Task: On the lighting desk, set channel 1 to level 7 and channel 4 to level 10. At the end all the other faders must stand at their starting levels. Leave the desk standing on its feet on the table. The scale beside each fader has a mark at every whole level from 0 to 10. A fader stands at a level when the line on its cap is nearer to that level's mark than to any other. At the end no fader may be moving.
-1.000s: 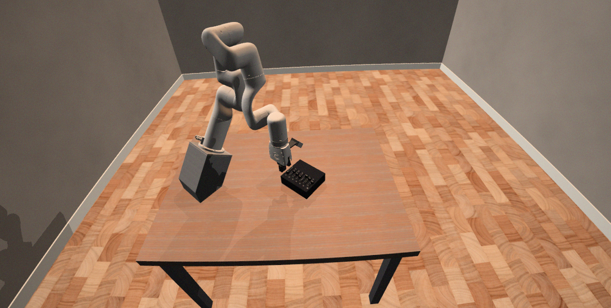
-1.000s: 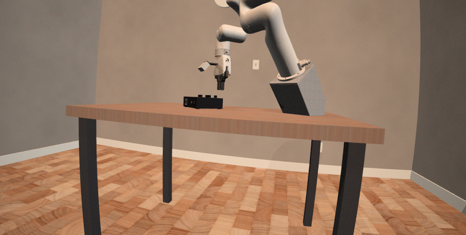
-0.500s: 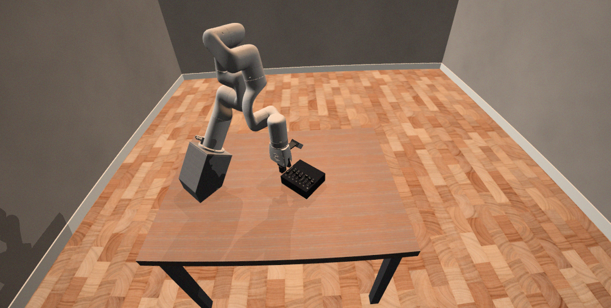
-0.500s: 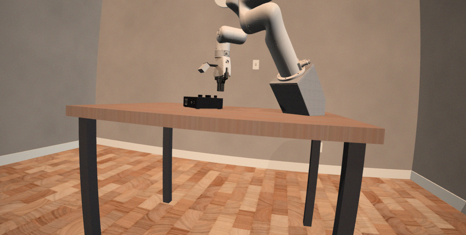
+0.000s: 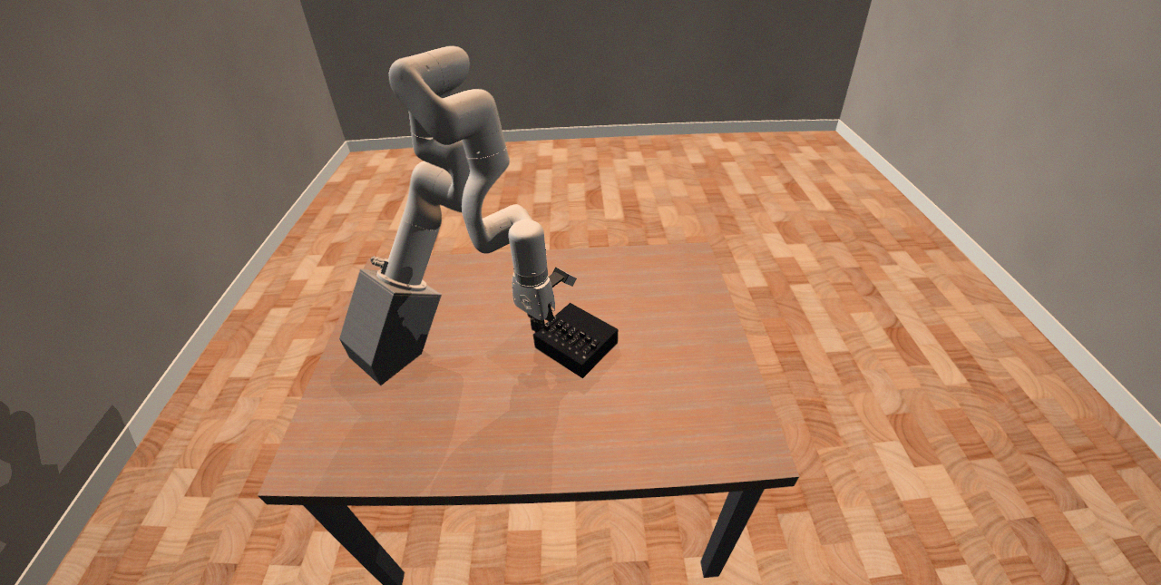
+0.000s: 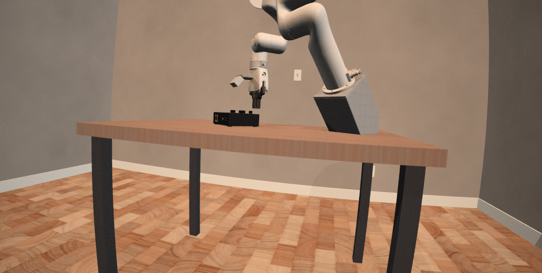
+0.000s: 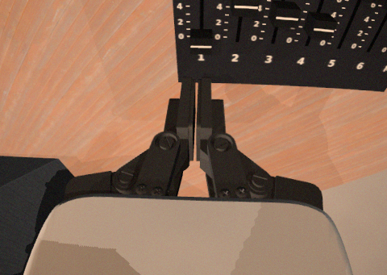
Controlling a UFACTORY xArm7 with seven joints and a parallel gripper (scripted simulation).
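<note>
My gripper is now 3 cm above the channel 1 fader cap, 2 cm to the right of it and 2 cm short of it. Also, from my hand: channel 2 fader cap 5 cm ahead, 3 cm to the left, 3 cm below; channel 4 fader cap 8 cm ahead, 3 cm below; channel 3 fader cap 6 cm ahead, 3 cm below, 1 cm to the left.
</note>
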